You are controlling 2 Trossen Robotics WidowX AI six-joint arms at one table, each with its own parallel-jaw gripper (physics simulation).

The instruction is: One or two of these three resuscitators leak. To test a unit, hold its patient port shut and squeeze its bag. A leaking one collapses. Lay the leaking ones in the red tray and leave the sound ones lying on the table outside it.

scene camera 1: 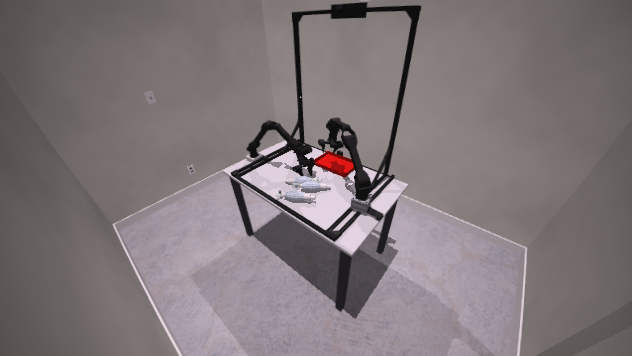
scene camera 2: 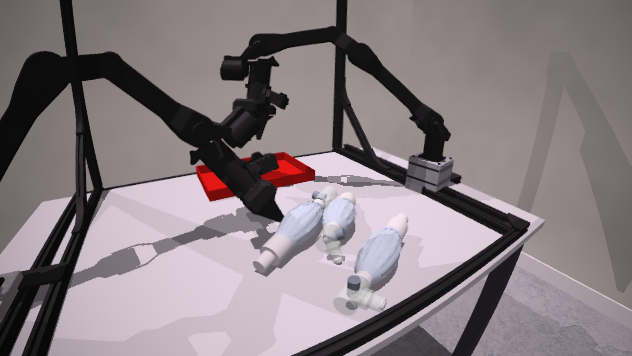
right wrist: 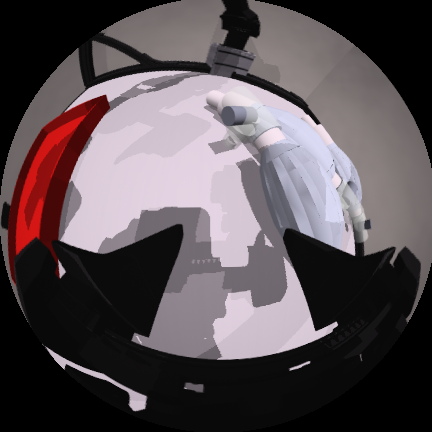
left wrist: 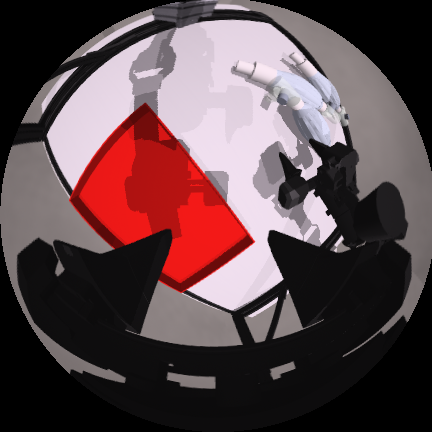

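Seen in the pictures: left gripper, between the fingertips: [scene camera 1: 328,153] [scene camera 2: 253,140] [left wrist: 220,235]; right gripper, between the fingertips: [scene camera 2: 278,217] [right wrist: 235,231] [left wrist: 295,145]; left arm's base, origin of its link: [scene camera 1: 362,196] [scene camera 2: 432,157] [right wrist: 232,47]; right arm's base, origin of its link: [scene camera 1: 254,155].
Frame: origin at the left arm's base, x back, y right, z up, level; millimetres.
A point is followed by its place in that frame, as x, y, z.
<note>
Three resuscitators with pale blue bags lie on the table outside the red tray [scene camera 1: 327,171] {-349, 286, -88} [scene camera 2: 212,194] {-511, 320, -78} [left wrist: 217,267] {-500, 418, -68} [right wrist: 55,200] {-383, 295, -83}. In scene camera 2, the left unit [scene camera 1: 304,180] {-421, 31, -41} [scene camera 2: 300,225] {-465, 20, -44} [left wrist: 312,122] {-421, 75, -38} [right wrist: 300,190] {-431, 76, -41} lies close beside the middle unit [scene camera 1: 312,187] {-341, 0, -52} [scene camera 2: 340,217] {-398, -15, -36} [left wrist: 300,92] {-364, 46, -43}; whether they touch is unclear. The third unit [scene camera 1: 295,196] {-388, -138, -45} [scene camera 2: 381,252] {-429, -133, -38} [left wrist: 322,87] {-391, -84, -51} lies nearer the front edge. All bags look full. My right gripper [scene camera 1: 306,173] {-446, 117, -75} [left wrist: 295,145] {-446, 117, -75} [right wrist: 235,231] {-446, 117, -75} is open and empty, low beside the left unit's bag. My left gripper [scene camera 1: 331,150] {-378, 321, 40} [left wrist: 220,235] {-378, 321, 40} is open and empty above the tray.
The right forearm crosses in front of part of the tray in scene camera 2. Black rails [scene camera 2: 370,320] {-519, -190, -76} run along the table edges. The left arm's grey base [scene camera 2: 430,172] {-50, -24, -27} stands at the right. A tall black frame [scene camera 1: 298,65] {-779, 600, 593} rises behind the tray.
</note>
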